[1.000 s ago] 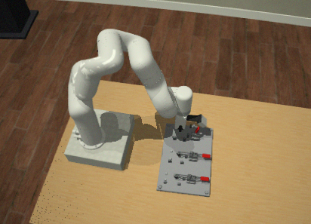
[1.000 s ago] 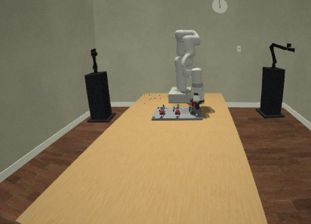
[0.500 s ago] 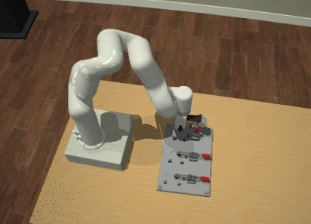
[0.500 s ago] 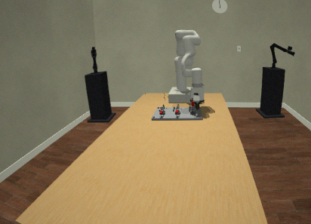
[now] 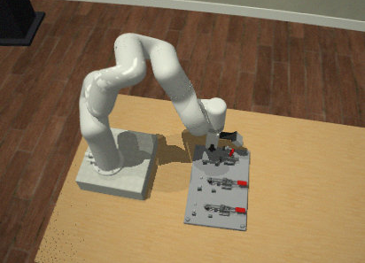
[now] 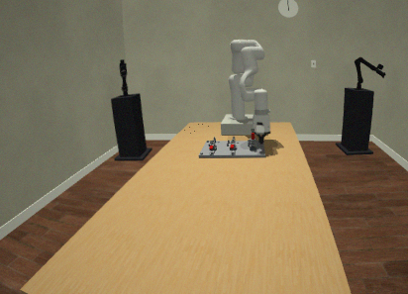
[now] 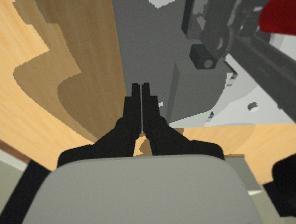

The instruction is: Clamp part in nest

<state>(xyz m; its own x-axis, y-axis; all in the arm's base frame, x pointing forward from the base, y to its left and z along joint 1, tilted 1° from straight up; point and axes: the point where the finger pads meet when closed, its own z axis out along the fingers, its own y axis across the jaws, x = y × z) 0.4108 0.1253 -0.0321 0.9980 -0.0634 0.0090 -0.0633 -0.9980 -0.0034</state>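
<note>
Right now the grey block part is 5 cm to the right of my hand and 1 cm below it. Round my hand: grey fixture plate (3 cm ahead, 16 cm to the right, 3 cm below).
</note>
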